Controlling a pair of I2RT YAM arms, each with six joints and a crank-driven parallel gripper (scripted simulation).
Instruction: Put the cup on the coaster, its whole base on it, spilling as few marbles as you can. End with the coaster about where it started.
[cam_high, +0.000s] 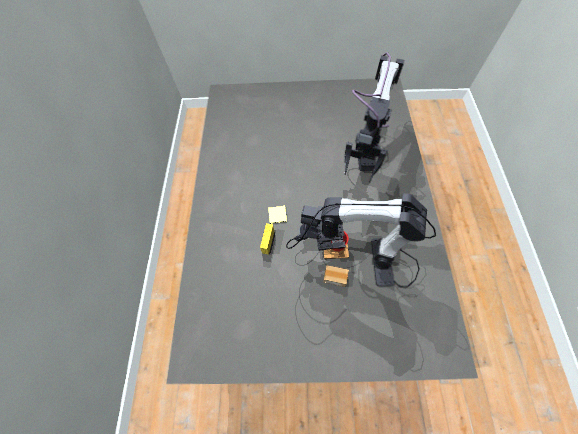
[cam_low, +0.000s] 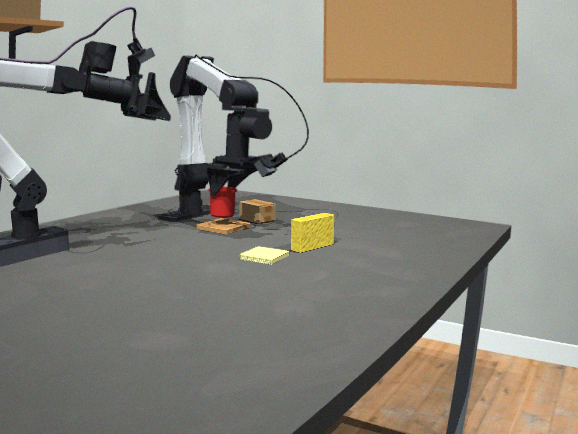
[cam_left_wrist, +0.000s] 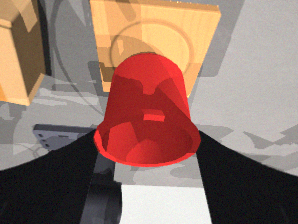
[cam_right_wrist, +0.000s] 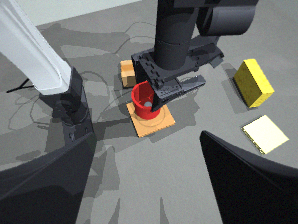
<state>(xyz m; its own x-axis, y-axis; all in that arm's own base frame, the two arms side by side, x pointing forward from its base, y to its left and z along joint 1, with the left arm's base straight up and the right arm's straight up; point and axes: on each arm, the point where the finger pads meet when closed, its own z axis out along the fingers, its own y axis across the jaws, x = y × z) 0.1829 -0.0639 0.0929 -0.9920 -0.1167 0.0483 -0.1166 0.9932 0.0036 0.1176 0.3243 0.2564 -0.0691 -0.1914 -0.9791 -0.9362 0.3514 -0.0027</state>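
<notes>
Right now the red cup is 30 mm below my left hand. Round my left hand: yellow sponge 290 mm ahead, 30 mm to the right, 60 mm below.
</notes>
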